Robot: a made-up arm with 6 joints. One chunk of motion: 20 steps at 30 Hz.
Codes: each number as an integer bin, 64 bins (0 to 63) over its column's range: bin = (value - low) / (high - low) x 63, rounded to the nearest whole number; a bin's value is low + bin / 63 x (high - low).
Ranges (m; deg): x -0.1..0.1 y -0.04..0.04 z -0.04..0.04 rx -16..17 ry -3..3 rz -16..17
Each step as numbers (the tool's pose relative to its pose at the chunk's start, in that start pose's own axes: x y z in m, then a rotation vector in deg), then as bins.
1 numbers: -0.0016 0.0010 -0.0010 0.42 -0.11 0.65
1 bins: 31 32 31 31 30 32
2 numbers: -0.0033 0.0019 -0.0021 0.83 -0.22 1.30
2 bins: 30 33 30 32 29 33
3 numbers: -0.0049 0.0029 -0.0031 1.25 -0.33 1.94
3 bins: 30 34 29 33 28 34
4 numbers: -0.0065 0.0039 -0.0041 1.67 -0.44 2.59
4 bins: 29 35 28 34 27 35
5 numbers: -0.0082 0.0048 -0.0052 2.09 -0.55 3.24
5 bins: 29 35 27 35 26 37
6 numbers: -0.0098 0.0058 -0.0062 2.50 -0.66 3.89
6 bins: 28 36 27 35 25 38
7 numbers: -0.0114 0.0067 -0.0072 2.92 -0.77 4.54
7 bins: 28 37 26 36 23 39
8 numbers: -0.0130 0.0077 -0.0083 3.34 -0.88 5.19
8 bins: 27 38 25 37 22 40
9 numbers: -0.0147 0.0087 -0.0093 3.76 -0.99 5.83
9 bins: 27 38 24 38 21 42
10 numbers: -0.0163 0.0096 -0.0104 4.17 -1.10 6.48
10 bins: 26 39 23 39 20 43
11 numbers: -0.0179 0.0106 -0.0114 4.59 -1.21 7.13
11 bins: 26 40 23 39 19 44
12 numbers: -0.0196 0.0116 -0.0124 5.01 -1.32 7.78
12 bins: 25 41 22 40 18 45
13 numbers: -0.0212 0.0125 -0.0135 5.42 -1.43 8.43
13 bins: 25 41 21 41 16 47
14 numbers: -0.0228 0.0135 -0.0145 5.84 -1.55 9.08
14 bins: 24 42 20 42 15 48
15 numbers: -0.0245 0.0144 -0.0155 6.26 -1.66 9.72
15 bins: 24 43 19 42 14 49
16 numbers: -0.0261 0.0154 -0.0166 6.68 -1.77 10.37
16 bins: 23 44 18 43 13 50
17 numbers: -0.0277 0.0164 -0.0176 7.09 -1.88 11.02
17 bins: 23 44 18 44 12 52
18 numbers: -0.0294 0.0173 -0.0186 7.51 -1.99 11.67
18 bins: 22 45 17 45 11 53
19 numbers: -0.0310 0.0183 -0.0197 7.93 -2.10 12.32
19 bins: 22 46 16 46 9 54
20 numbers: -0.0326 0.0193 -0.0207 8.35 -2.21 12.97
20 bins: 21 47 15 46 8 55
